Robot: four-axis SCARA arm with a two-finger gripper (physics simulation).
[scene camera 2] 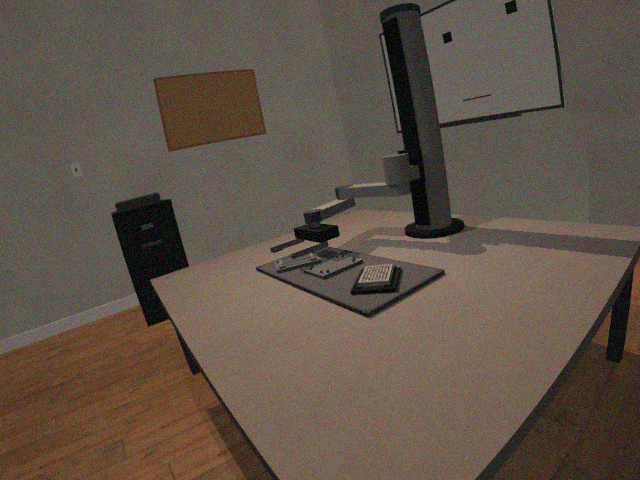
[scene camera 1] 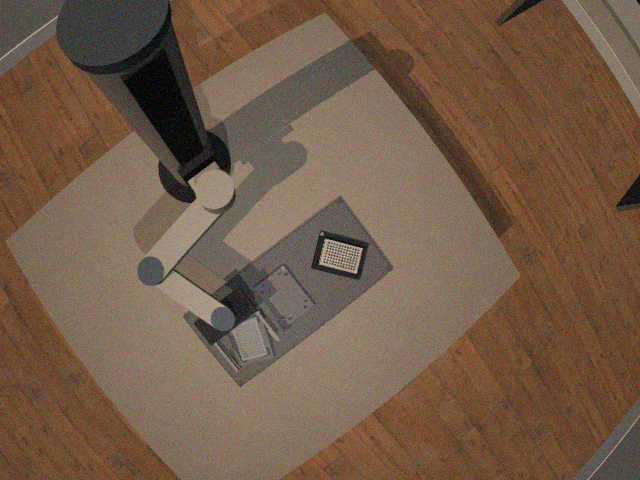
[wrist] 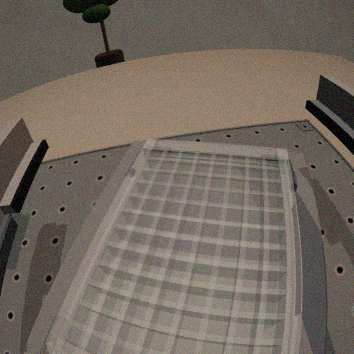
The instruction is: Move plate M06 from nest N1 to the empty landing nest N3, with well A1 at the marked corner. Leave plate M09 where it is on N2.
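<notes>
A clear gridded plate (scene camera 1: 251, 341) (scene camera 2: 298, 263) (wrist: 200, 225), apparently M06, lies at the left end of the grey board (scene camera 1: 374, 266) (scene camera 2: 423, 271). My gripper (scene camera 1: 248, 339) (scene camera 2: 298, 248) (wrist: 179, 99) is open and empty. Its fingers are above the plate, one out past each long side, with a gap visible in the wrist view. A nest with small corner posts (scene camera 1: 289, 297) (scene camera 2: 336, 266) stands empty mid-board. A white plate (scene camera 1: 341, 256) (scene camera 2: 376, 273), apparently M09, sits in a black nest (scene camera 1: 336, 274) at the right. Nest labels and well A1 are unreadable.
The arm column (scene camera 1: 180, 118) (scene camera 2: 431, 129) stands on the table behind the board, with the arm link (scene camera 1: 188, 237) reaching toward its left end. A dark cabinet (scene camera 2: 149, 253) stands on the floor past the table. A potted plant (wrist: 109, 57) shows beyond the table edge.
</notes>
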